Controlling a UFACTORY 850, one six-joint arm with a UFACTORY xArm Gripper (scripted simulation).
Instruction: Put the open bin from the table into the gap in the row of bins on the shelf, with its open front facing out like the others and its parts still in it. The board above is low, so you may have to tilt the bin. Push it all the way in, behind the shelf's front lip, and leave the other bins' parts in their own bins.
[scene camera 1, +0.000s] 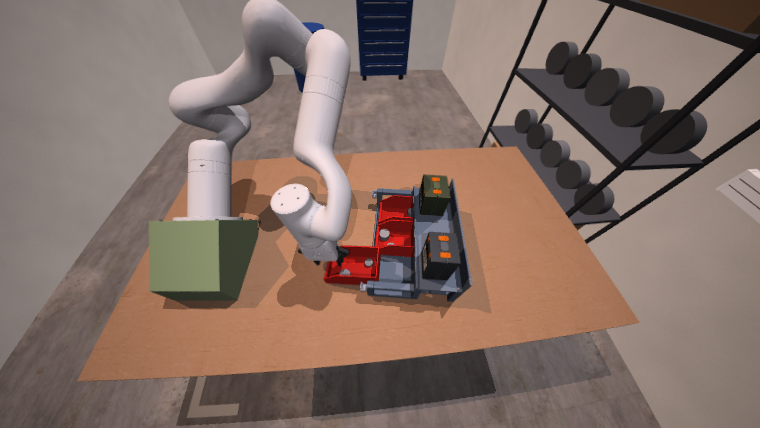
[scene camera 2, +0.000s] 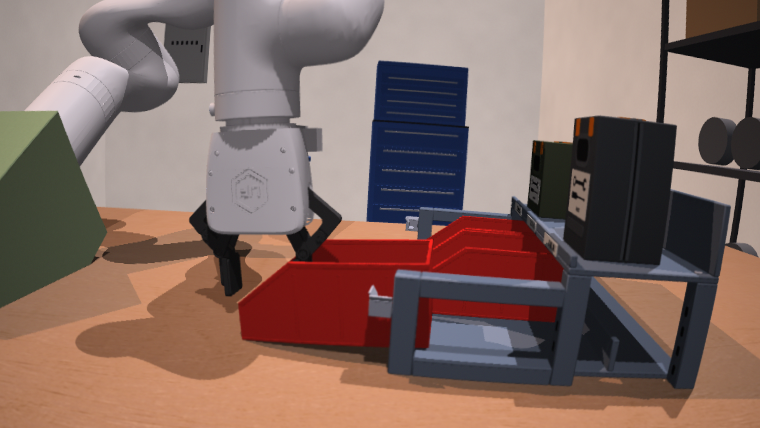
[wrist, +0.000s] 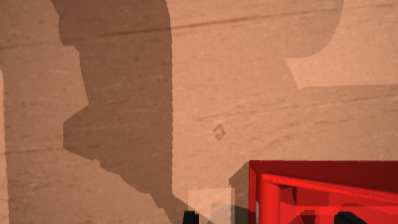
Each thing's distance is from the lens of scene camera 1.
gripper (scene camera 1: 329, 261): 75 cm
red bin (scene camera 1: 355, 262): 75 cm
grey shelf (scene camera 1: 400, 277): 74 cm
